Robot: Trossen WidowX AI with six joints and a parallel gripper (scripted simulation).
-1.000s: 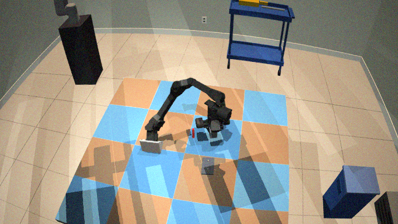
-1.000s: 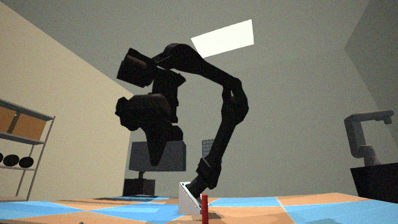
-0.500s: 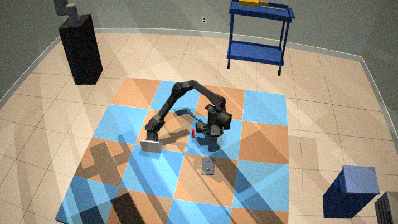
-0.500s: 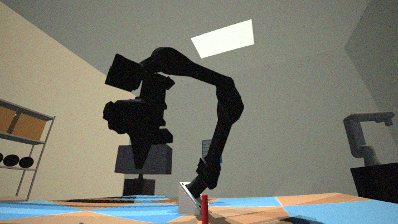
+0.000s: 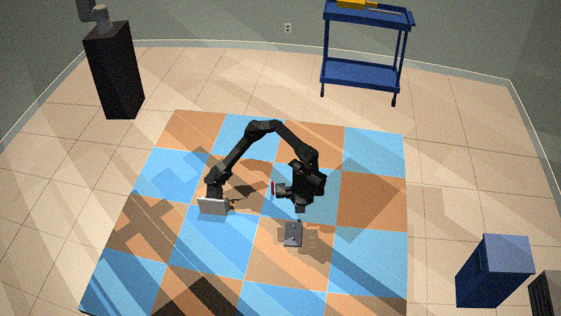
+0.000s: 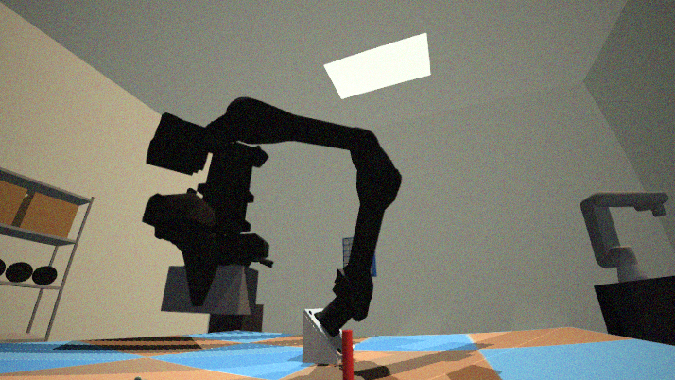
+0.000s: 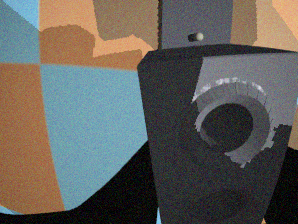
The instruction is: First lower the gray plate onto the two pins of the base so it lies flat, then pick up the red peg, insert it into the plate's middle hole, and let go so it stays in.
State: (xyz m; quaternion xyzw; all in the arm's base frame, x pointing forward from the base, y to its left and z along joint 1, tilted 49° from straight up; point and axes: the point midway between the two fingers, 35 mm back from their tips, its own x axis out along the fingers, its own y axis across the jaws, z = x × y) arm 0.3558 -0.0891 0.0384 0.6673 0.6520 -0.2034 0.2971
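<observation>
My gripper tip is now 2 cm past the base, 8 cm to the left of it and 10 cm above it. From my gripper tip the other things lie so: red peg: 12 cm behind, 13 cm to the left, 7 cm below; then gray plate: 3 cm above.
</observation>
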